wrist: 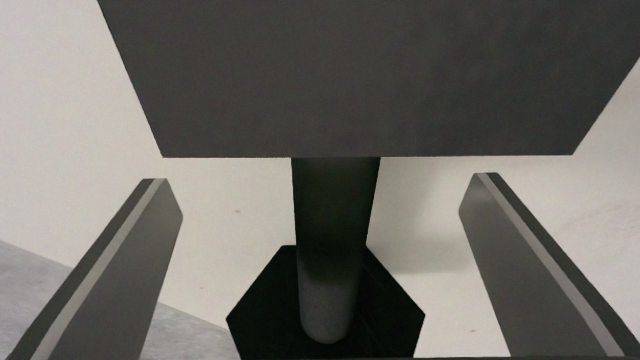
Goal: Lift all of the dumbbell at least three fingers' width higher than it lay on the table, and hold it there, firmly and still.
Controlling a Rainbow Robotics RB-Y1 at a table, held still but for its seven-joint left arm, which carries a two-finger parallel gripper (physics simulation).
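The black dumbbell lies on the pale table, seen from close above. One of its heads fills the upper middle of the view, close to the camera. Its handle runs down from there to the other six-sided head at the bottom centre. My gripper is open, one finger on each side of the handle, with a wide gap to it on both sides. The fingers do not touch the dumbbell. The far part of the upper head is cut off by the view's top edge.
The pale table top spreads around the dumbbell. Its edge crosses the lower left, with grey floor beyond it. A soft shadow falls on the table right of the handle.
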